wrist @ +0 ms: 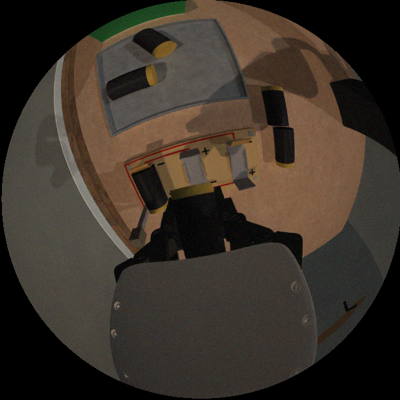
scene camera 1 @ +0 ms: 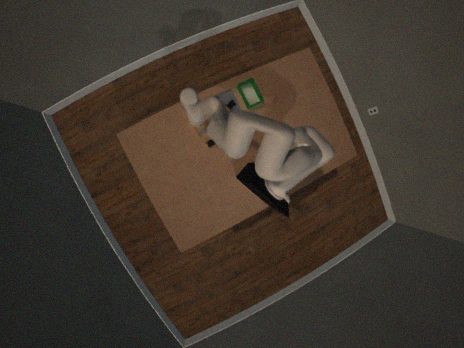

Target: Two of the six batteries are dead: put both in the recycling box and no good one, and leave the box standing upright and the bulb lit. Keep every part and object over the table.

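Places are measured from the arm's base along level axes (x ahead, y left, z up), in centimetres.
Where they show: arm's base, origin of the base link: (scene camera 1: 273, 189).
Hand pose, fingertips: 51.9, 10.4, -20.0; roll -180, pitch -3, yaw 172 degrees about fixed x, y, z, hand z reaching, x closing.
Observation:
Things, the pixels of their top centre, and the offset from my fingertips, as dx, dy, dz. Level surfaces: height alone.
- grey tray, middle of its top: (scene camera 1: 225, 109) -2.5, -18.3, -7.6
- green recycling box, middle of its top: (scene camera 1: 251, 91) -2.8, -36.4, -2.8
- tan mat, its level: dz -8.9
My gripper (wrist: 197, 203) is shut on a black battery with a gold end, over the near edge of the battery holder (wrist: 172, 167); the arm hides the gripper in the scene view. Another battery (wrist: 151, 187) lies in the holder's left slot; the middle and right cradles show bare grey. Two batteries (wrist: 152, 42) (wrist: 131, 82) lie on the grey tray (wrist: 200, 70) (scene camera 1: 225, 97). Two more (wrist: 275, 106) (wrist: 284, 146) lie end to end right of the holder. The green recycling box (scene camera 1: 241, 95) (wrist: 145, 21) stands upright beside the tray. The bulb cannot be made out.
A small lever with a block end (wrist: 137, 233) sticks out at the holder's left. A black slab (scene camera 1: 262, 190) (wrist: 365, 107) lies at the arm's base. The tan mat (scene camera 1: 165, 180) lies on the wooden surface (scene camera 1: 215, 290), with a pale raised border (scene camera 1: 95, 210).

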